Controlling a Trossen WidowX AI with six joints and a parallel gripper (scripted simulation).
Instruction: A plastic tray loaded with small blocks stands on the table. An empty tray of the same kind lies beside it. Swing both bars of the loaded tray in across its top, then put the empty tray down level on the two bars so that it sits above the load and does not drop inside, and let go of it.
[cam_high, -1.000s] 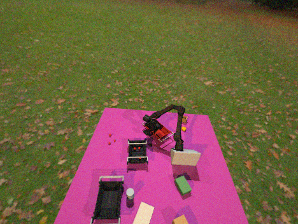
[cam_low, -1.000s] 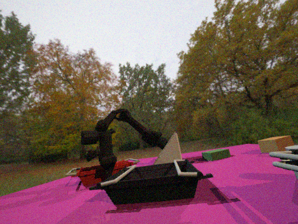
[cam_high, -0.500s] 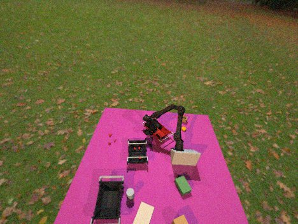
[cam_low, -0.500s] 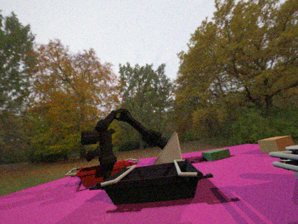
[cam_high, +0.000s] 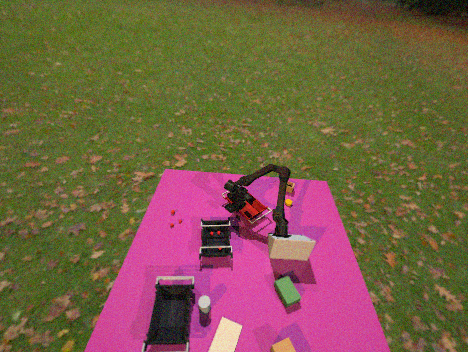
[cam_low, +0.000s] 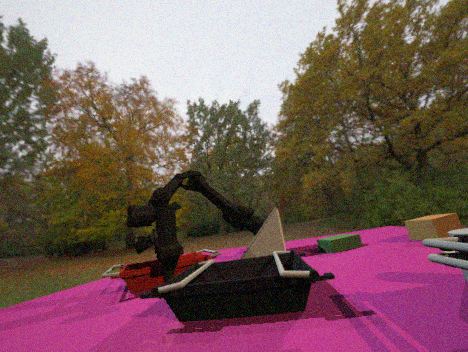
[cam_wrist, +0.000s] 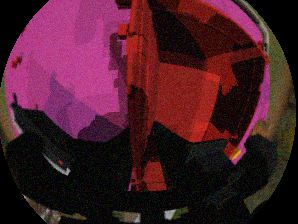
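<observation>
The red tray is 50 mm behind my gripper tip, 40 mm to the right of it and 30 mm above it. Also, from my gripper tip: slab (120 mm ahead, 720 mm to the left, 10 mm below); green block (200 mm behind, 540 mm to the left, 10 mm above); brown box (120 mm behind, 820 mm to the left, 20 mm above).
</observation>
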